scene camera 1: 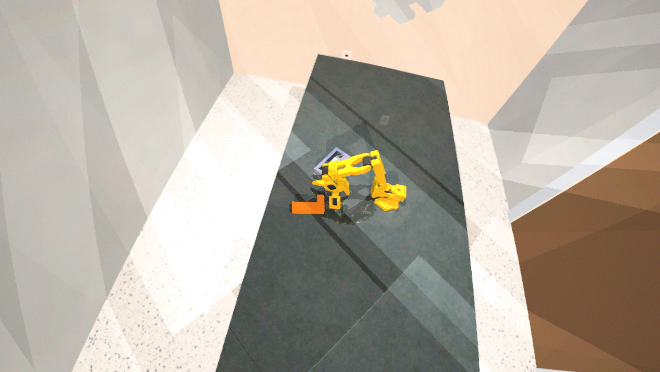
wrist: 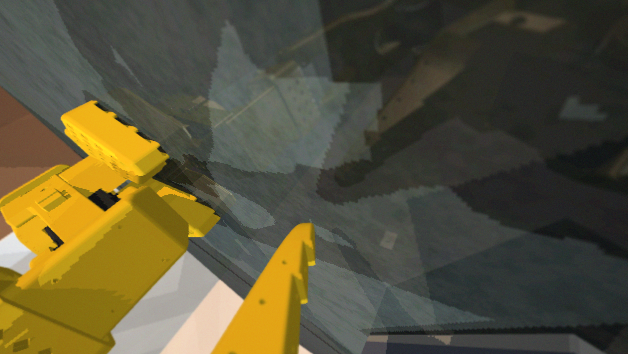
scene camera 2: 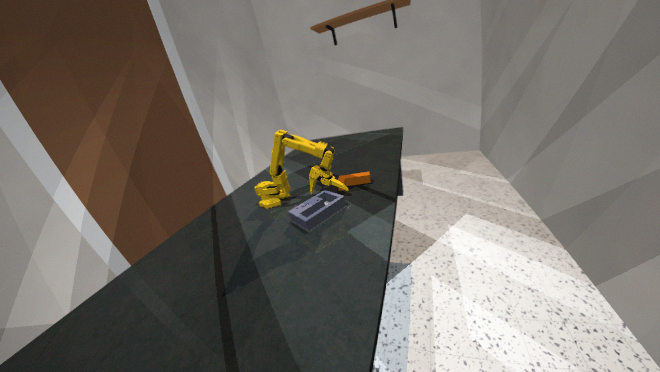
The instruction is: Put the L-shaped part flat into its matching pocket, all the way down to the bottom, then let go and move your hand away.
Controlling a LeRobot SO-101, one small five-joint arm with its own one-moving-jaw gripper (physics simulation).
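Where they show: hand, tool point: [scene camera 1: 347, 193] [wrist: 314, 238] [scene camera 2: 312, 193]; arm's base, link origin: [scene camera 1: 381, 196] [wrist: 173, 178] [scene camera 2: 279, 200].
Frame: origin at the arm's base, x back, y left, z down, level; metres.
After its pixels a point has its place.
Observation:
The orange L-shaped part [scene camera 1: 307, 207] {x -0.261, y 0.117, z -0.030 m} [scene camera 2: 357, 179] {x -0.273, y 0.098, z -0.019 m} lies on the dark table outside its pocket, its short leg at the end nearer the arm. In scene camera 2 the moving jaw partly covers that end. The grey-violet block [scene camera 1: 326, 159] {x -0.231, y -0.096, z -0.035 m} [scene camera 2: 301, 223] {x -0.177, y -0.152, z -0.018 m} [wrist: 525, 341] {x -0.185, y -0.011, z -0.003 m} holds the recessed pocket; the arm hides part of it in scene camera 1. My gripper [scene camera 1: 329, 189] [scene camera 2: 329, 191] is fully open and empty, low between the block and the part. In the wrist view one notched jaw shows. The part does not show in the wrist view.
The yellow arm's base [scene camera 1: 391, 199] {x 0.032, y 0.018, z -0.025 m} [scene camera 2: 271, 195] {x 0.021, y -0.009, z -0.026 m} stands on the dark table [scene camera 1: 300, 300] {x -0.222, y 0.410, z 0.000 m} [scene camera 2: 165, 310] {x 0.017, y -0.454, z 0.000 m}. The table's long edge runs beyond the part's far end. A small pale square [scene camera 1: 384, 120] [wrist: 389, 240] shows on the table top. Shadows and reflections cross the surface.

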